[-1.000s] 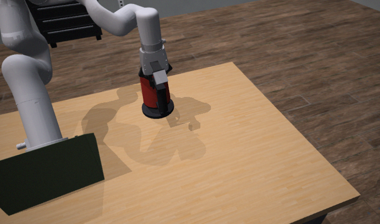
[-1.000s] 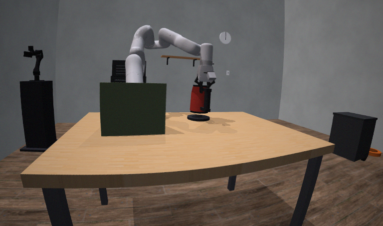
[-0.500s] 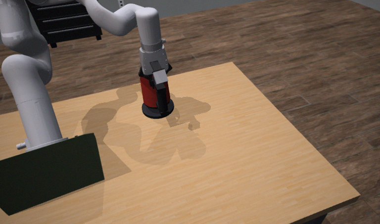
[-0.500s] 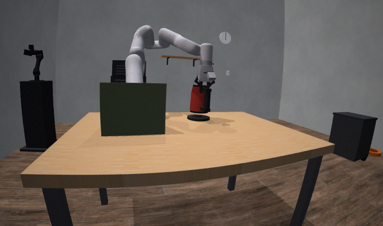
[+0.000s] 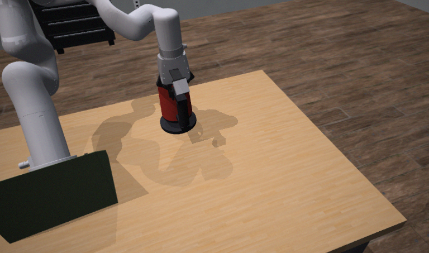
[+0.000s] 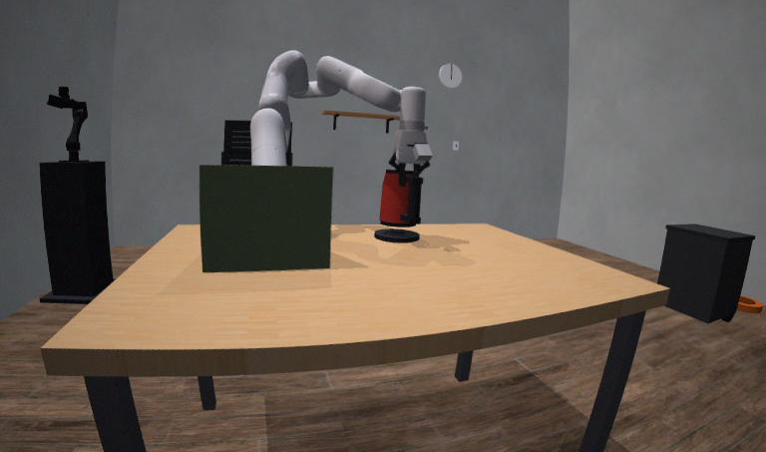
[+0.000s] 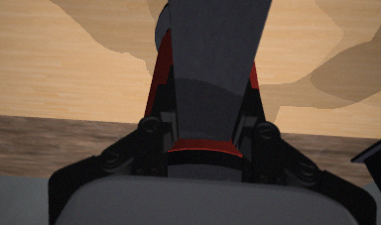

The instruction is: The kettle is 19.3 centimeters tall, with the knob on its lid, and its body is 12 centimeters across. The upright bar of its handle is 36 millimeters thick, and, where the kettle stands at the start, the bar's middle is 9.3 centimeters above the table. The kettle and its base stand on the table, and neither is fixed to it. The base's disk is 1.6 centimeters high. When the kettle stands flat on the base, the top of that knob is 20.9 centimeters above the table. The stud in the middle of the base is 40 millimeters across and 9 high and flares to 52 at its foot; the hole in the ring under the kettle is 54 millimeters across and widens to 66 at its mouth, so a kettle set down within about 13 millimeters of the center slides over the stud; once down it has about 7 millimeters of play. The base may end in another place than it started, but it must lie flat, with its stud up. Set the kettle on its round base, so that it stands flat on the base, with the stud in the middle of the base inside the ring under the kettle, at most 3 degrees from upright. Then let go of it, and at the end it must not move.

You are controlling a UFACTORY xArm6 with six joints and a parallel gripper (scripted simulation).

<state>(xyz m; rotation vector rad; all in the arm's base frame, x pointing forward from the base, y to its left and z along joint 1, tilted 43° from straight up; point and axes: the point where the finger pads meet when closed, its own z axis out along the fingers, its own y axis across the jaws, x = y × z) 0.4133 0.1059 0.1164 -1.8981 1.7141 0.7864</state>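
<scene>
Now: the red kettle 5 cm below my hand and 3 cm to the left of it. From my hand the other things lie so: round black base: 19 cm below, 7 cm to the left.
</scene>
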